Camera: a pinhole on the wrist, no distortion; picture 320 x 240 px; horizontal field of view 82.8 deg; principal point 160.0 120.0 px. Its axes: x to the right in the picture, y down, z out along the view. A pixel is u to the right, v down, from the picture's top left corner.
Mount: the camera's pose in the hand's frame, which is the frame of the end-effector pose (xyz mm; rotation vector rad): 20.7 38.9 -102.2 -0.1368 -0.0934 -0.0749
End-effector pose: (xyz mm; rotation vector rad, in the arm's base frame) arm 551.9 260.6 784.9 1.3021 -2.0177 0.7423
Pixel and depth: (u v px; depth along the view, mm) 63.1 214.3 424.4
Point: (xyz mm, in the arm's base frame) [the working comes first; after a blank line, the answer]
In the camera's frame: -226.6 220.5 424.4

265.8 314.0 403.6
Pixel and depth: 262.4 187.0 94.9
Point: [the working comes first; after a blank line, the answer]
In the camera's frame: 53.5 35.0 94.9

454.4 256.5 830.9
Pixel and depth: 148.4 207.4 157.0
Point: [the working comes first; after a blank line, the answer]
In the camera's frame: -10.0 75.6 157.0

416.7 276.9 743.1
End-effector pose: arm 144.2 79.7 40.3 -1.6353 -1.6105 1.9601
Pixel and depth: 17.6 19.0 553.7
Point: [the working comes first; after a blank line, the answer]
In the camera's frame: -434.5 -308.1 553.7

-76.2 -446.2 400.8
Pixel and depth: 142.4 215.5 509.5
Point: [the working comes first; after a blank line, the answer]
In the camera's frame: -49.4 268.1 509.5

76.8 -339.3 -268.1
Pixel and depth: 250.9 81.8 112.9
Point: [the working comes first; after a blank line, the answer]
In the camera's frame: 56.5 -23.8 112.9

117.6 99.6 -24.4
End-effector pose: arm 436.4 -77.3 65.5 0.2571 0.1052 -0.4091
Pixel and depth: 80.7 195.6 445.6
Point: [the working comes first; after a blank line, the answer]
In the camera's frame: -194.7 185.6 445.6

392.2 182.4 445.2
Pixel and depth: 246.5 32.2 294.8
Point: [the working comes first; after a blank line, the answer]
In the camera's frame: 140.5 -142.6 294.8

530.8 -245.5 243.8
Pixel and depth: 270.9 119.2 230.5
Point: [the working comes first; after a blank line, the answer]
In the camera's frame: 140.9 -1.0 230.5

595.8 -114.2 191.6
